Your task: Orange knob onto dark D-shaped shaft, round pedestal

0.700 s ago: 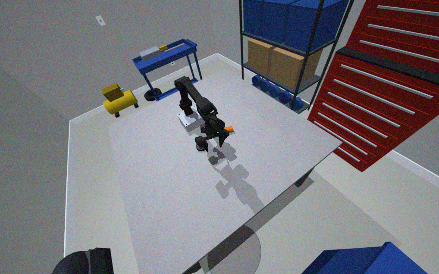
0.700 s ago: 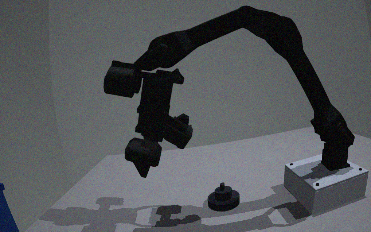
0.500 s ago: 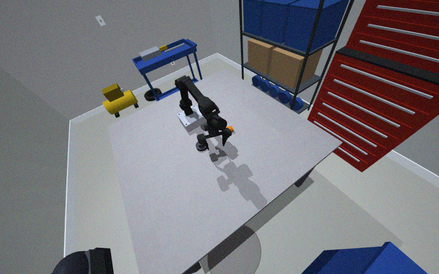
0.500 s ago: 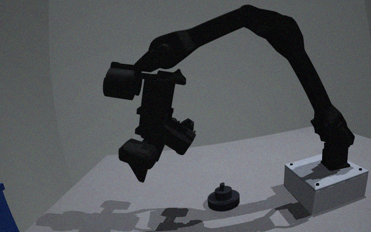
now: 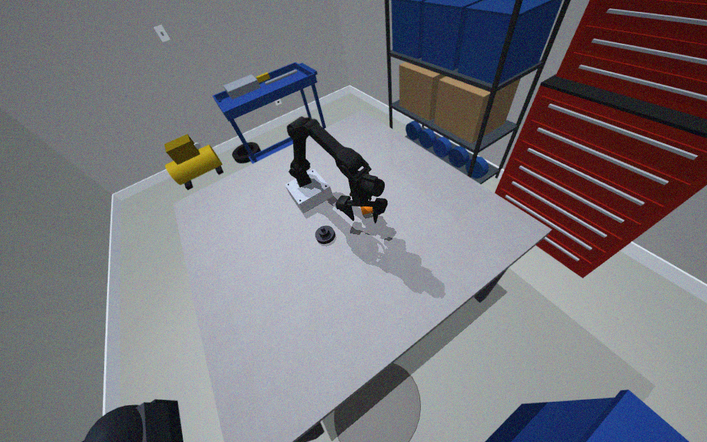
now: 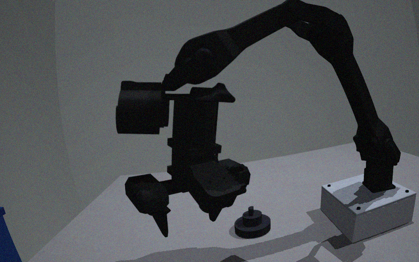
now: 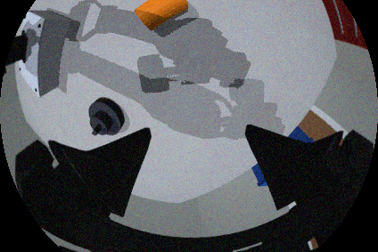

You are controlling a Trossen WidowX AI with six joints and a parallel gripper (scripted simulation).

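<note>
Right now my gripper tip is 12 cm past the orange knob, 6 cm to the right of it and 9 cm above it. From my gripper tip the other things lie so: dark round pedestal 9 cm behind, 16 cm to the right, 8 cm below.
</note>
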